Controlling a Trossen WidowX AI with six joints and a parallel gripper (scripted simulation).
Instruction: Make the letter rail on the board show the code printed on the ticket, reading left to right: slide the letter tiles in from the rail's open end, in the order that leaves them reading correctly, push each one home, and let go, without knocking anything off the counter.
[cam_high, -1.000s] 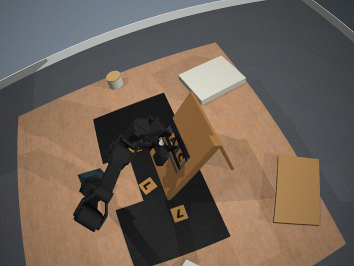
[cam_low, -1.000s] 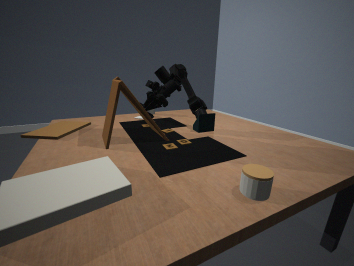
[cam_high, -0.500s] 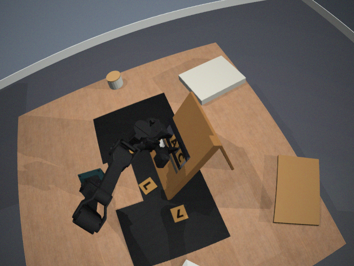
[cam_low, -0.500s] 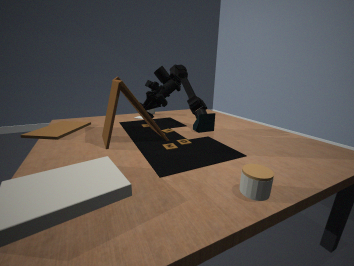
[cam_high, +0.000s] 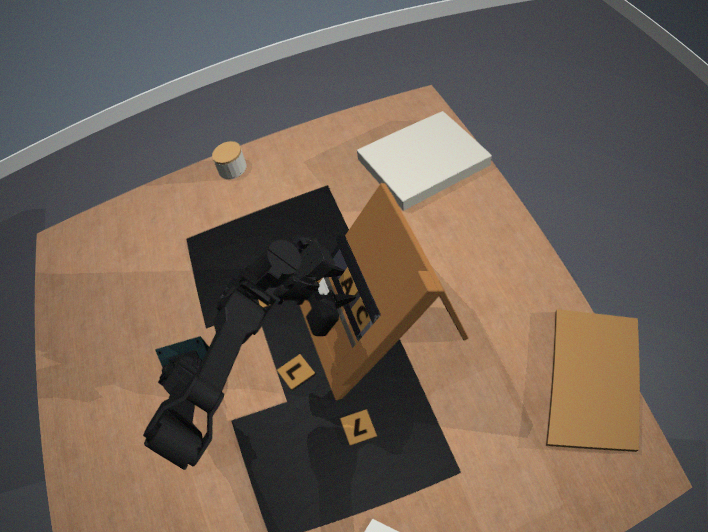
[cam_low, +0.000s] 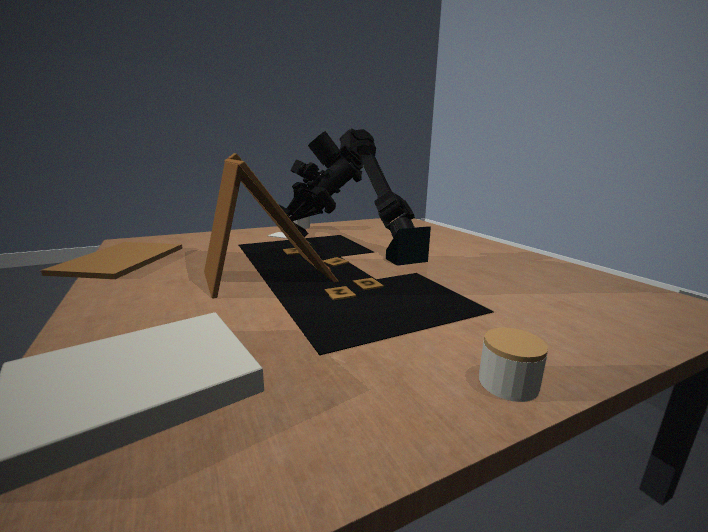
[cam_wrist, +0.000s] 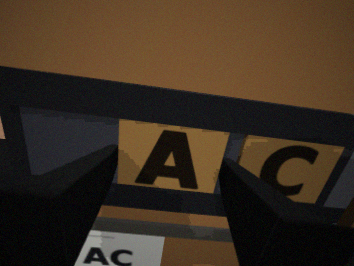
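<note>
Now: the white ticket 8 cm below my gripper tip, 5 cm behind it and 3 cm to the left of it. Also, from my gripper tip: flat tan panel (42 cm ahead, 32 cm to the right, 15 cm below); then black mat (16 cm behind, 15 cm below, 1 cm to the right); then tile (16 cm to the left, 15 cm below, 8 cm behind).
</note>
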